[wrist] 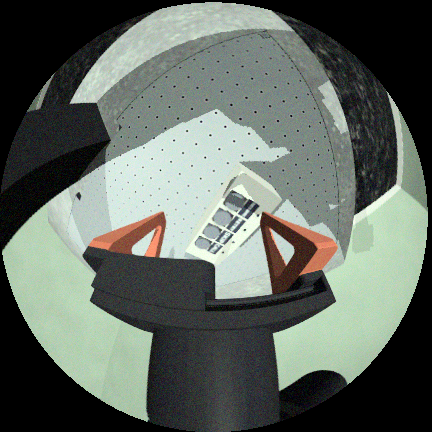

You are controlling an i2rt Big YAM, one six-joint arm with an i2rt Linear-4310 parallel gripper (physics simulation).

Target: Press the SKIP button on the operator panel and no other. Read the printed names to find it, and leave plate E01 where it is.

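Places are measured from the arm's base along level axes (x ahead, y left, z up), in centimetres.
Where they show: gripper, fingertip midpoint: (pixel 212 216).
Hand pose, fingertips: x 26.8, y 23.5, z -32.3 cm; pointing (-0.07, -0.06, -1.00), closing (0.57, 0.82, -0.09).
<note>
Each offset is from my fingertips to the top centre of the thing. "spot": to the spot under its first point. Level surfaces: height alone.
The operator panel @[spot: dx +1.9, dy +5.1, dz -5.0 cm] (pixel 259 186) is a cream box lying at a slant in the middle of the wrist view, between and beyond the two orange fingers. It has a row of round grey buttons, the top one @[spot: dx +1.9, dy +1.7, dz -4.7 cm] (pixel 235 200) largest in view and the bottom one @[spot: dx +5.9, dy -6.6, dz -4.7 cm] (pixel 202 243) nearest the gripper body. Each button has a dark printed label beside it. The print is small and blurred, so I cannot surely tell which one reads SKIP. My gripper (pixel 212 216) is open with nothing between its fingers; the panel's right edge shows close to the right fingertip. Plate E01 does not show.
The panel stands on a grey perforated board @[dz -10.3 cm] (pixel 185 105) with a pale speckled border (pixel 215 20) around it. A dark speckled surface (pixel 370 115) lies to the right, and a pale green floor (pixel 390 280) beyond. A black arm part (pixel 55 135) blocks the left side of the view.
</note>
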